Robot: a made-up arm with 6 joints. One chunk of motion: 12 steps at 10 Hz.
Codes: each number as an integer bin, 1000 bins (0 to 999) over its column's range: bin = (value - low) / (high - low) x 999, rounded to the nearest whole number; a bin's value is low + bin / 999 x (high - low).
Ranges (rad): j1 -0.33..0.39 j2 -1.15..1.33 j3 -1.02..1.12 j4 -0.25..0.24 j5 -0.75..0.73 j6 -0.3..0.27
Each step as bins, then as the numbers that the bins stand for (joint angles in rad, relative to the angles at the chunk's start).
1 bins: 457 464 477 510 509 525
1 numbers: -0.0006 0.0019 0.0018 0.0002 0.0041 -0.0005
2 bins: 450 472 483 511 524 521
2 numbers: -0.0057 0.0217 0.0147 0.0006 0.0263 -0.0027
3 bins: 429 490 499 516 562 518
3 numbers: -0.0208 0.0664 0.0489 0.0031 0.0826 -0.0044
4 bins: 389 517 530 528 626 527
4 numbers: -0.0496 0.1334 0.1153 0.0090 0.1774 0.0007
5 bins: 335 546 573 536 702 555
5 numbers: -0.0886 0.2054 0.2074 0.0129 0.2900 0.0167
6 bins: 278 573 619 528 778 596
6 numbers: -0.1296 0.2725 0.3060 0.0090 0.4026 0.0401
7 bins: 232 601 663 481 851 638
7 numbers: -0.1628 0.3420 0.4002 -0.0141 0.5107 0.0640
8 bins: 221 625 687 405 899 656
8 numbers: -0.1707 0.4016 0.4517 -0.0514 0.5819 0.0743
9 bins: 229 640 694 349 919 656
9 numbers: -0.1650 0.4388 0.4666 -0.0788 0.6115 0.0743
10 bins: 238 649 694 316 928 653
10 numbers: -0.1585 0.4611 0.4666 -0.0950 0.6248 0.0726
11 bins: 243 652 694 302 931 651
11 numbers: -0.1549 0.4686 0.4666 -0.1019 0.6293 0.0714
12 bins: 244 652 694 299 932 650
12 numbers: -0.1541 0.4686 0.4666 -0.1033 0.6307 0.0709
